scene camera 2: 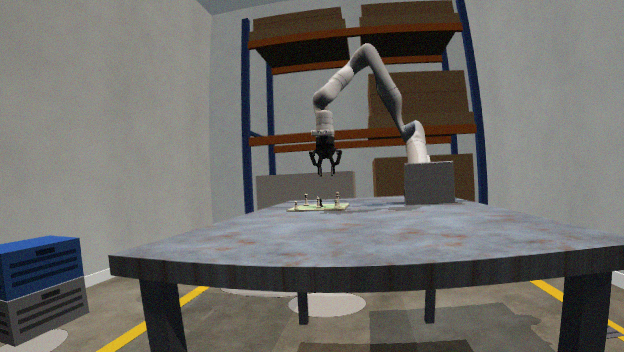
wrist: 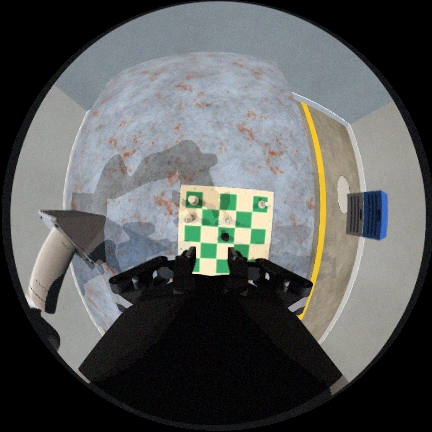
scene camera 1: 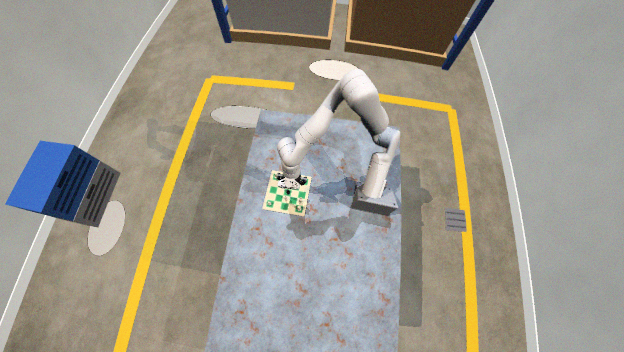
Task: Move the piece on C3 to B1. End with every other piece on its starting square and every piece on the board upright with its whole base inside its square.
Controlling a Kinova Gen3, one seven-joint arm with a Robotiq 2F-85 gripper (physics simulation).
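Places are measured from the arm's base along level axes (x ahead, y left, z up), in metres.
Pixels of known places: gripper, fingertip midpoint: (scene camera 2: pixel 326 176) (wrist: pixel 211 253); arm's base, link origin: (scene camera 2: pixel 420 176) (wrist: pixel 64 238) (scene camera 1: pixel 370 193).
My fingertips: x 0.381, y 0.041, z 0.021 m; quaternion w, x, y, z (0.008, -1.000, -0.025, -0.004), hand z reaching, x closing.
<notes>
For each thing: its middle in the pictures, then the offset to it from my fingertips. "spot": a spot on its surface instead. Level surfaces: height alone.
- black piece, body centre: (wrist: pixel 225 237) (scene camera 2: pixel 320 202) (scene camera 1: pixel 288 191) 0.030 m ahead, 0.000 m left, 0.106 m down
- cream board, surface spot: (wrist: pixel 270 215) spot: 0.137 m ahead, 0.055 m left, 0.122 m down
- further pale piece, body centre: (scene camera 2: pixel 306 199) 0.109 m ahead, 0.075 m right, 0.096 m down
- blue-grey table, surface height: 0.128 m down
The black piece (scene camera 1: pixel 288 192) (scene camera 2: pixel 321 202) (wrist: pixel 225 236) stands on the centre square, C3, of the green and cream board (scene camera 2: pixel 300 209) (wrist: pixel 270 215). Pale pieces stand around it: one (wrist: pixel 228 219) on the adjacent square, one (wrist: pixel 193 200) in a corner, one (wrist: pixel 190 218) beside that corner, and one (wrist: pixel 262 204) in another corner. A further pale piece (scene camera 2: pixel 306 199) stands at the board's far left in scene camera 2. The square labels are too small to read, so I cannot tell which is B1. My gripper (scene camera 2: pixel 326 174) (wrist: pixel 211 253) is half open and empty, above the board. It hides part of the board in the wrist view.
The board lies on a blue-grey table (scene camera 1: pixel 300 280) (scene camera 2: pixel 360 240). The arm's grey base block (scene camera 1: pixel 377 203) (scene camera 2: pixel 429 182) (wrist: pixel 82 231) stands on the table to the board's right in the scene views. Stacked crates (scene camera 1: pixel 62 182) (scene camera 2: pixel 42 270) and a tall rack (scene camera 2: pixel 245 115) stand off the table.
</notes>
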